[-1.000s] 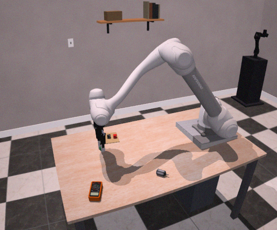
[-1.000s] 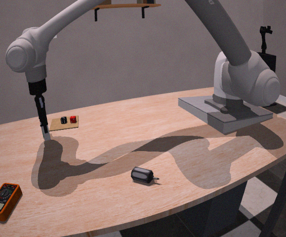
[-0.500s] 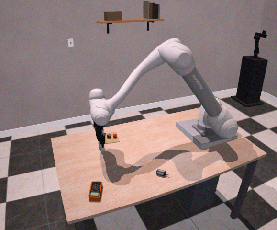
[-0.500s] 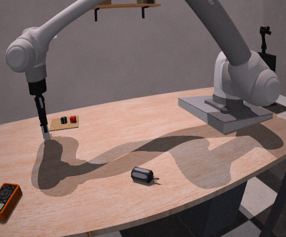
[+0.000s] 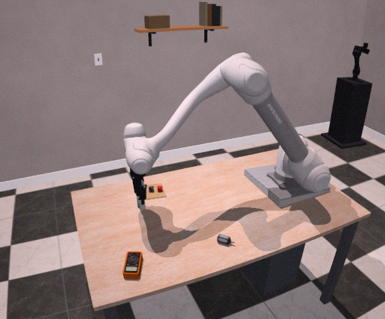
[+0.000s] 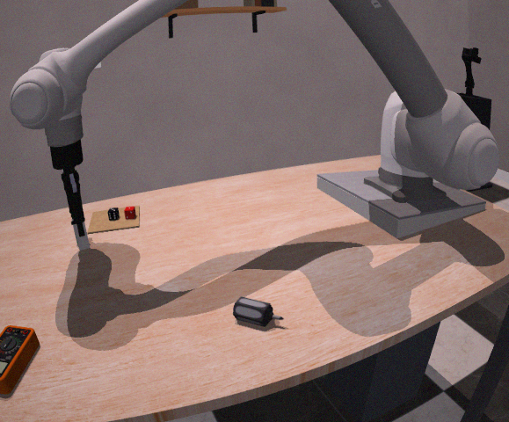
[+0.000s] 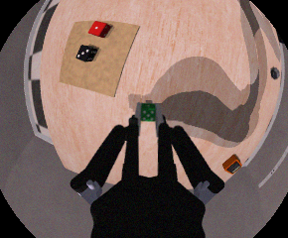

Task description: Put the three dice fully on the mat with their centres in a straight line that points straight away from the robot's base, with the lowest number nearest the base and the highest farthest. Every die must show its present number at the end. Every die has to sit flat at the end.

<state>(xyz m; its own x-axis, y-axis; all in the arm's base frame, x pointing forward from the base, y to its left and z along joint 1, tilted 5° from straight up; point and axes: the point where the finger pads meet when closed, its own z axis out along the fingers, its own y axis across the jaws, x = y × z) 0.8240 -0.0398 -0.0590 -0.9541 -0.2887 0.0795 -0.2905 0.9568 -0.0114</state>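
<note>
The black die lies 130 mm to the right of my hand, 80 mm behind it and 20 mm below it. From my hand the other things lie so: tan mat (130 mm to the right, 80 mm behind, 30 mm below); red die (120 mm to the right, 120 mm behind, 20 mm below); green die (20 mm below).
</note>
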